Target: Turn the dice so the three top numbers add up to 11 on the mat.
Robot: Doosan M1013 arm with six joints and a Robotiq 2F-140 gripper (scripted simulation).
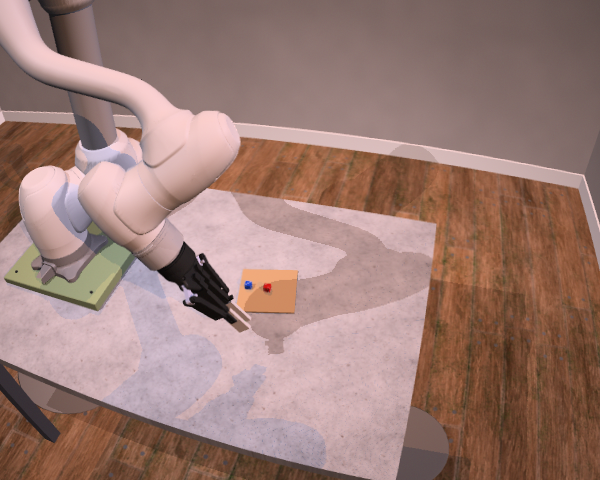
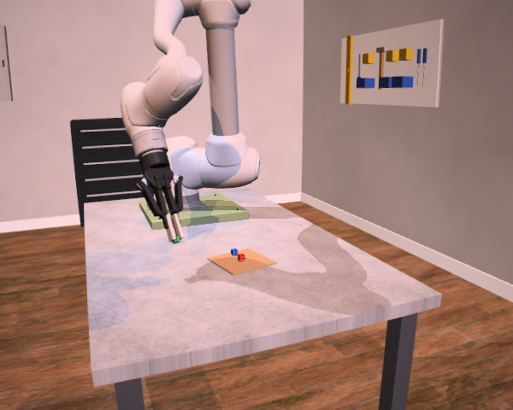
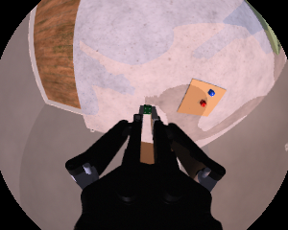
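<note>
My hand is 10 mm short of the green die and 30 mm above it. The rest, counted from my hand: red die 20 mm behind, 190 mm to the left, 110 mm below; orange mat 20 mm behind, 190 mm to the left, 120 mm below; blue die 60 mm behind, 180 mm to the left, 110 mm below.
</note>
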